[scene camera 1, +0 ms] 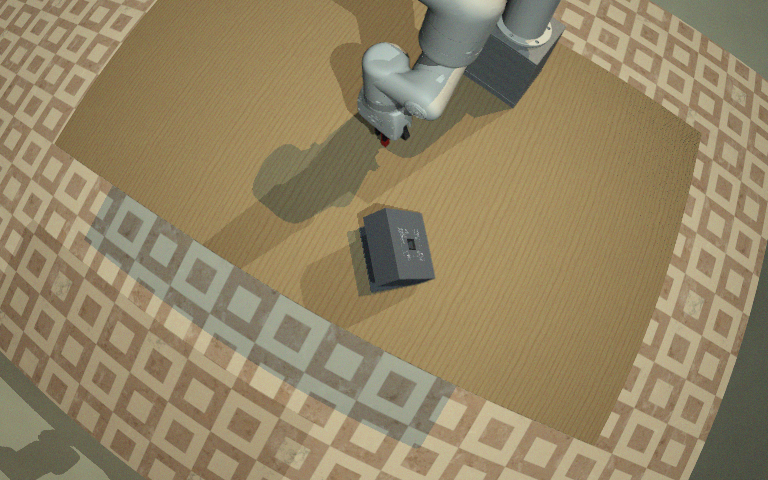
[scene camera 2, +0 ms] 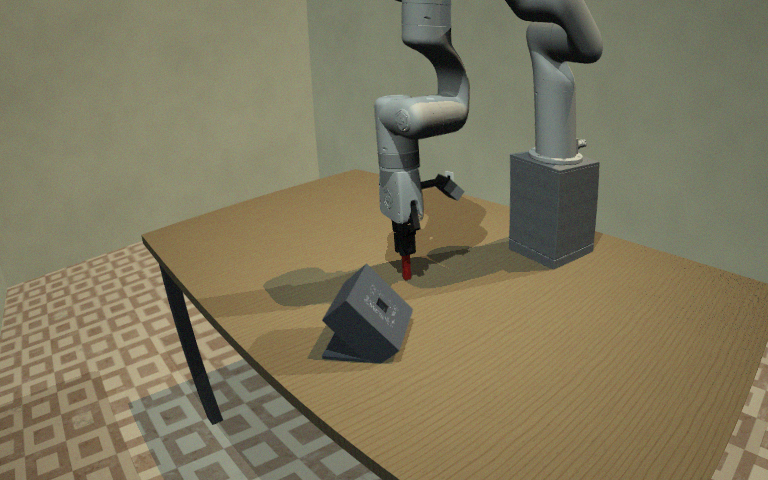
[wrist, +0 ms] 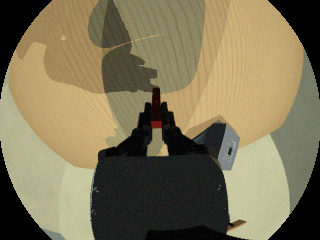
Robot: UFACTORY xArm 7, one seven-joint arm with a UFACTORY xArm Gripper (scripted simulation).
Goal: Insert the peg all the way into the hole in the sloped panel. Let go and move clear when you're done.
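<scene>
The gripper [scene camera 1: 385, 133] is visible; likewise the gripper [scene camera 2: 405, 252]; likewise, from the wrist view, the gripper [wrist: 156, 110].
</scene>
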